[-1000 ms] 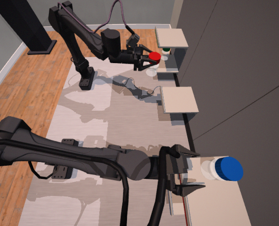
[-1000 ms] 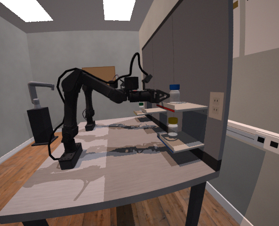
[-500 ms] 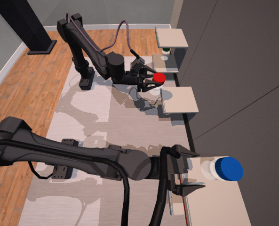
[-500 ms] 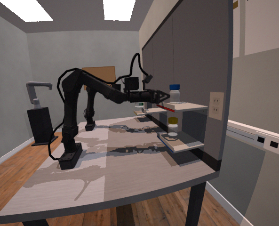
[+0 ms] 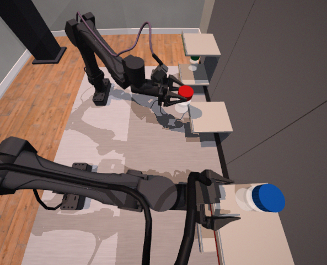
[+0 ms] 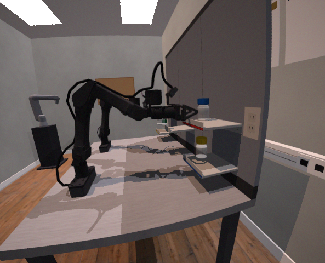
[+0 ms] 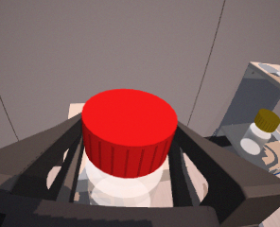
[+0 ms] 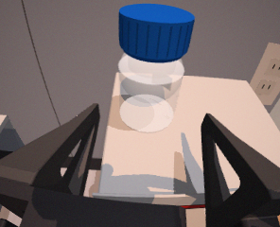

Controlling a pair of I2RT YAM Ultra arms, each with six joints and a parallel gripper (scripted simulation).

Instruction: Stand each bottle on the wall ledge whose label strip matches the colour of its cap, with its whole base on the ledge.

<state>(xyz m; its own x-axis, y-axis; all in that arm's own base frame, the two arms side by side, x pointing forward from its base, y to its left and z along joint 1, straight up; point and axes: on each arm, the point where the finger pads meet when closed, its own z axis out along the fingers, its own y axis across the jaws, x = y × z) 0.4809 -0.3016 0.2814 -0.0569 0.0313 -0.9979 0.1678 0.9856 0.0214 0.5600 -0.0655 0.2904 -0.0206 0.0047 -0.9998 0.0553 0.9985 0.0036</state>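
My right hand is 5 cm short of the blue-capped bottle. The rest, counted from my right hand: grey wall panel: 35 cm to the left, 15 cm ahead, 11 cm above; red-capped bottle: 35 cm to the left, 8 cm behind, 6 cm below; yellow-capped bottle: 19 cm below, 5 cm ahead.
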